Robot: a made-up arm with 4 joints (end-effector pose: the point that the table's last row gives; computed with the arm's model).
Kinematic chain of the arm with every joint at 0, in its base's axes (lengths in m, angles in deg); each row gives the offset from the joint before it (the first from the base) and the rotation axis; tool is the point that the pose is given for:
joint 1: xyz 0 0 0.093 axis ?
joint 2: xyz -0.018 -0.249 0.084 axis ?
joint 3: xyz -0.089 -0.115 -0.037 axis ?
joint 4: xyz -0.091 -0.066 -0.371 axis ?
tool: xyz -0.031 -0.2 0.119
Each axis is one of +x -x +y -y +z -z.
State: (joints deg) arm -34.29 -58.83 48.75 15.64
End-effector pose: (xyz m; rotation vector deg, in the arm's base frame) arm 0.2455 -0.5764 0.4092 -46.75 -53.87 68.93
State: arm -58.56 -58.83 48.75 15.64
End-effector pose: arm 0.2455 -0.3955 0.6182 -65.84 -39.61 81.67
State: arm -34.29 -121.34 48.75 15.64
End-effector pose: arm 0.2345 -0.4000 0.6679 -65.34 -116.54 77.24
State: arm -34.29 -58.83 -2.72 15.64
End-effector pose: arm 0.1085 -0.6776 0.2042 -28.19 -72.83 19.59
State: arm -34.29 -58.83 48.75 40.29
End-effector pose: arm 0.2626 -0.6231 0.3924 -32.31 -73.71 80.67
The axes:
joint 1: +x
joint 2: +y
joint 3: +z
joint 4: -y

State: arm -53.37 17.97 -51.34 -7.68
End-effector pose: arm -0.4513 -0.3280 0.4068 -53.40 -1.87 -59.12
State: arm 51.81 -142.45 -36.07 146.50
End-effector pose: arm 0.5801 -0.5348 -0.1250 44.56 46.33 66.55
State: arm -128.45 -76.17 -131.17 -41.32
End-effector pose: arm 0.2080 -0.0914 0.3724 -1.99 -57.38 -11.25
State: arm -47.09 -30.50 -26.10 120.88
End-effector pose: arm -0.0811 -0.7444 0.1177 -39.86 -152.34 37.91
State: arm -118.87 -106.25 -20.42 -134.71
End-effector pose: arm 0.4798 0.3466 0.6083 -98.12 26.44 -21.45
